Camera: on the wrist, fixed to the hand. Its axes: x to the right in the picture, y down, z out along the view.
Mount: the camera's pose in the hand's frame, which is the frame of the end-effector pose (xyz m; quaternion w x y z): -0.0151 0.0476 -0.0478 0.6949 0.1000 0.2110 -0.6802
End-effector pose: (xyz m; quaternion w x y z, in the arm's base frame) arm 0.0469 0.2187 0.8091 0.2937 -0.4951 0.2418 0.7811
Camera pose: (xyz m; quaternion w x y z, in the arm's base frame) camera 0.0489 0.1496 0.8083 0.7339 -0.6439 -0.0287 0.2144
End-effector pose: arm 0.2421 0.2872 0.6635 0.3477 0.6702 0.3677 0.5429
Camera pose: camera 0.1985 0.2540 0.7056 0.4663 0.1358 0.8390 0.2454
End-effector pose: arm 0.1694 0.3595 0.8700 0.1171 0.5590 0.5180 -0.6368
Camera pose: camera 0.2375 0.3700 0.8651 0.5169 -0.1822 -0.7012 0.4560
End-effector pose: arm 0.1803 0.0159 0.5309 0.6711 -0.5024 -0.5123 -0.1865
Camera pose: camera 0.2345 -0.0092 0.4961 0.4978 0.1058 -0.5748 -0.6408
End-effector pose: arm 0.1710 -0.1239 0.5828 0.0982 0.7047 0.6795 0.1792
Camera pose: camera 0.1963 -0.1466 0.6430 0.0237 0.0005 -0.9901 -0.1385
